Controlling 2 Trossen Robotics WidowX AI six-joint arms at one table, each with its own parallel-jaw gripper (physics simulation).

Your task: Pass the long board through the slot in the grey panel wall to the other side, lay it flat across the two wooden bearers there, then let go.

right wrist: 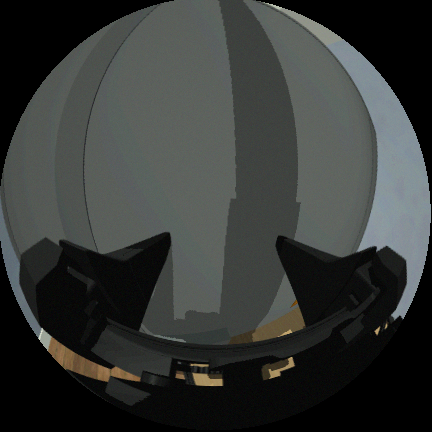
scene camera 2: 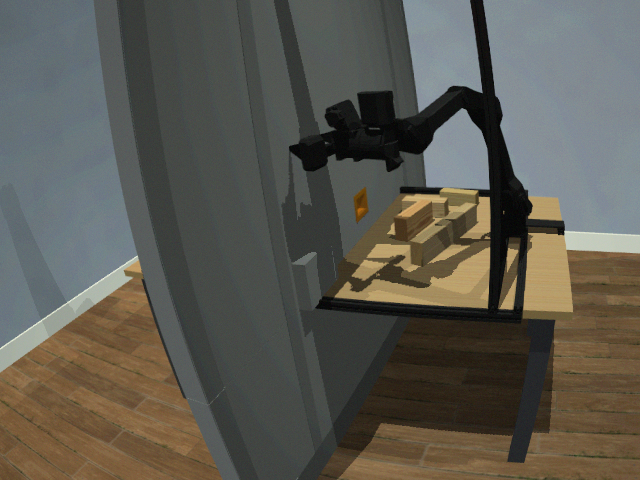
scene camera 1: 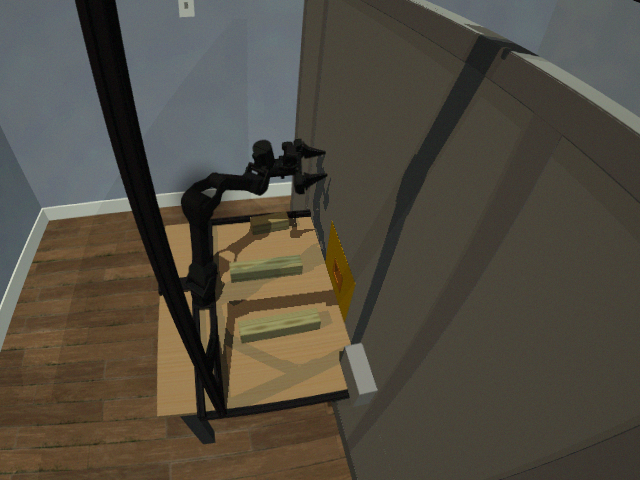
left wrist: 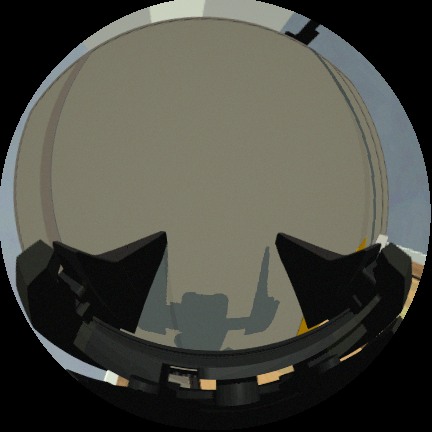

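Where they show: left gripper, fingertip midpoint: (scene camera 1: 326, 163) (left wrist: 222, 238); right gripper, fingertip midpoint: (right wrist: 225, 240); left arm's base, origin of the base link: (scene camera 1: 203, 299); right arm's base, origin of the base link: (scene camera 2: 515, 232).
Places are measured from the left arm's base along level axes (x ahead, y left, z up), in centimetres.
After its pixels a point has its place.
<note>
The grey panel wall (scene camera 1: 465, 268) @[x 43.1, y -44.2, z 60.8 cm] (scene camera 2: 201, 155) @[x 48.3, y -62.6, z 36.0 cm] (left wrist: 215, 140) @[x 43.3, y 20.5, z 40.9 cm] (right wrist: 165, 150) @[x 48.2, y -35.6, z 36.9 cm] has a slot with a yellow surround (scene camera 1: 348, 291) @[x 43.2, y -11.6, z 11.6 cm] and an orange surround (scene camera 2: 356, 207) @[x 48.6, y -5.6, z 7.4 cm]. In scene camera 1, two pale wooden bearers (scene camera 1: 266, 268) @[x 21.7, y 7.8, z 2.8 cm] (scene camera 1: 279, 326) @[x 22.4, y -14.7, z 2.8 cm] lie apart, roughly parallel. In scene camera 2, a reddish wooden piece (scene camera 2: 407, 226) @[x 61.9, y -4.6, z 2.3 cm] and a long pale piece (scene camera 2: 431, 243) @[x 70.7, y -15.0, z 2.4 cm] lie on the table; I cannot tell which is the long board. My left gripper (scene camera 1: 325, 164) @[x 42.5, y 22.1, z 33.2 cm] (left wrist: 222, 238) @[x 42.5, y 22.1, z 33.2 cm] is open and empty, high before the wall. My right gripper (scene camera 2: 310, 131) @[x 49.6, y -31.0, z 30.4 cm] (right wrist: 225, 240) @[x 49.6, y -31.0, z 30.4 cm] is open and empty, facing the wall, above the table.
A short block (scene camera 1: 269, 224) @[x 25.6, y 29.2, z 2.3 cm] lies at the back of the left arm's table (scene camera 1: 175, 382) @[x -9.8, y -26.5, z -1.9 cm]. Pale blocks (scene camera 2: 459, 195) @[x 71.7, y 24.7, z 1.7 cm] (scene camera 2: 439, 206) @[x 67.0, y 13.8, z 1.6 cm] lie at the back of the right arm's table (scene camera 2: 547, 289) @[x 100.8, y -26.9, z -1.9 cm]. Grey ledges (scene camera 1: 360, 369) @[x 40.5, y -34.7, z 8.1 cm] (scene camera 2: 306, 279) @[x 51.1, y -41.5, z 4.9 cm] jut from the wall. Black frame posts (scene camera 1: 131, 170) @[x 2.8, y -37.4, z 75.4 cm] (scene camera 2: 488, 67) @[x 89.3, y -38.0, z 45.0 cm] rise beside the arms.
</note>
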